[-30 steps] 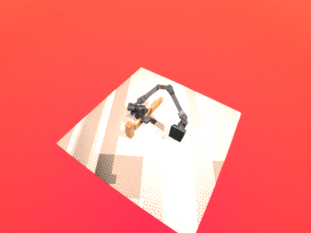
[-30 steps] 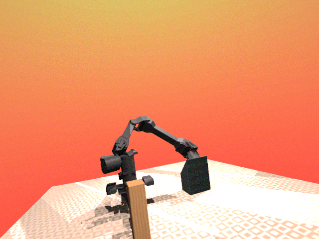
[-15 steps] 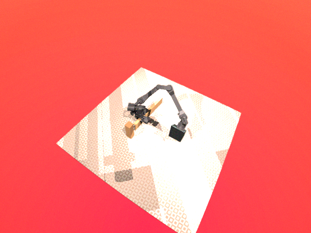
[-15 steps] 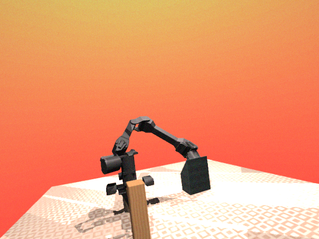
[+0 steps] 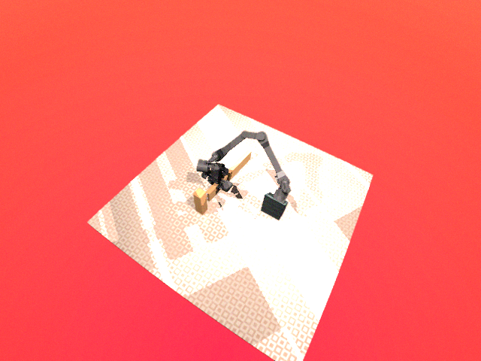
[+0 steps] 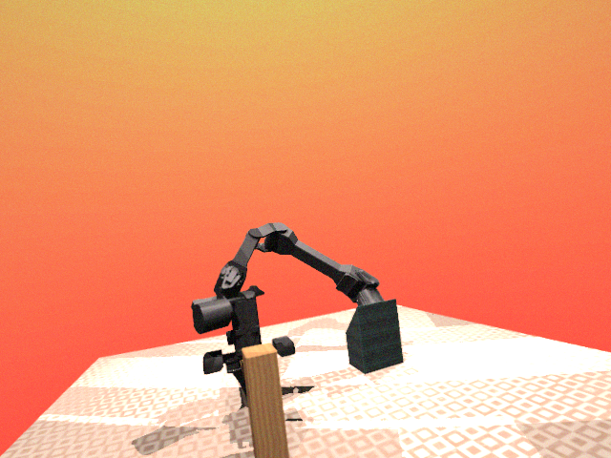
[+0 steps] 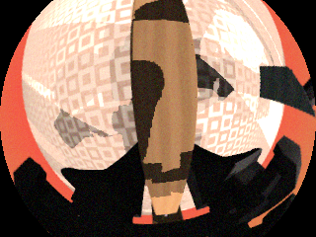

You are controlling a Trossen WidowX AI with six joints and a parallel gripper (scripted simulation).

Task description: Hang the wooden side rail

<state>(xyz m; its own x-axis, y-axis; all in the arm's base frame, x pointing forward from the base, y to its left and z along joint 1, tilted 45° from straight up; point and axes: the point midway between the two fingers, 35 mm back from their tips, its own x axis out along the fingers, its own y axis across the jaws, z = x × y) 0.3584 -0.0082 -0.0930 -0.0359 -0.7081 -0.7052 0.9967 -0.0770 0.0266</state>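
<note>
The wooden headboard post lies 15 cm to the left of my gripper tip, 4 cm above it and 1 cm ahead of it.
</note>
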